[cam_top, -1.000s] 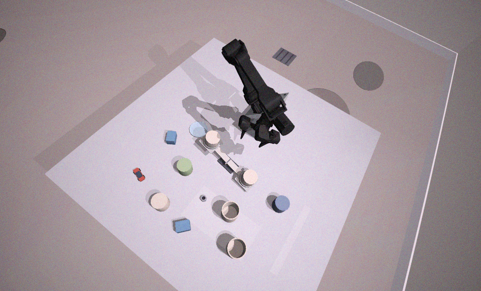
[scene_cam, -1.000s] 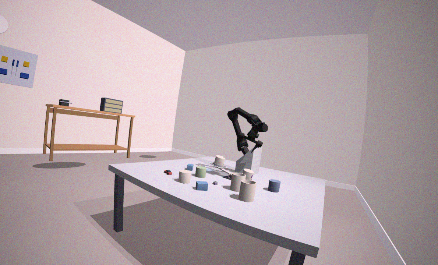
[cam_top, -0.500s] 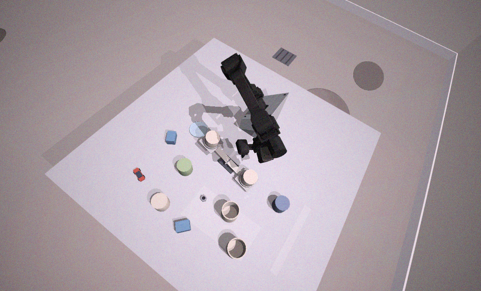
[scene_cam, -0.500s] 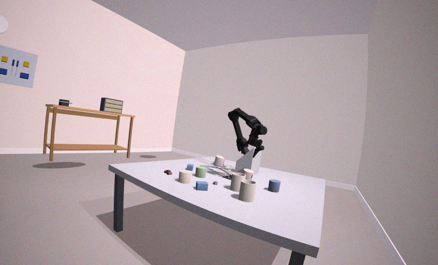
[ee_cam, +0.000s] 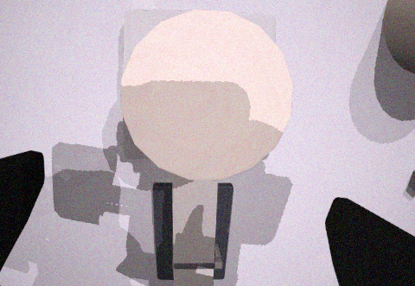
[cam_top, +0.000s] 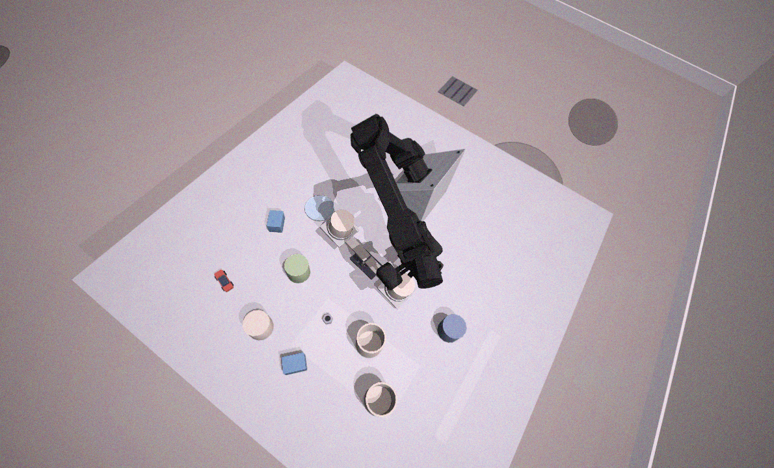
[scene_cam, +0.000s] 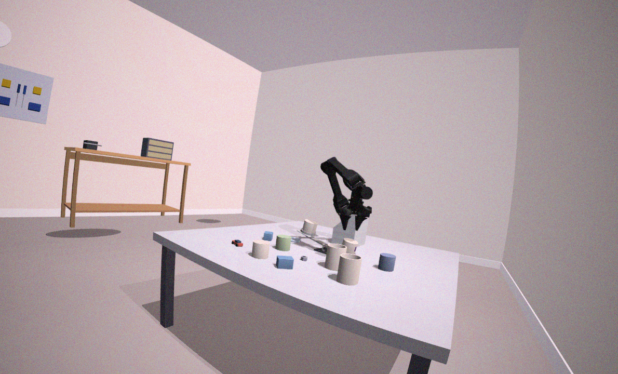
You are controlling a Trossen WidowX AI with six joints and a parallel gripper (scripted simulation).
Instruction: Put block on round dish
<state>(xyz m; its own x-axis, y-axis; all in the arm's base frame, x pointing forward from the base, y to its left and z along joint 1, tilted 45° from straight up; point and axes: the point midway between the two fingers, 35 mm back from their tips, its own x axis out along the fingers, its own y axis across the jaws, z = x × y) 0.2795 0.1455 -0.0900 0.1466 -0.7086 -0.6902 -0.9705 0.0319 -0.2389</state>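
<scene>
My gripper tip is now 10 mm short of the grey block and 100 mm above it. Also, from my gripper tip: blue cylinder 190 mm to the left, 100 mm below; dark piece 210 mm ahead, 90 mm to the right, 130 mm below; balance 130 mm to the right, 100 mm below.
</scene>
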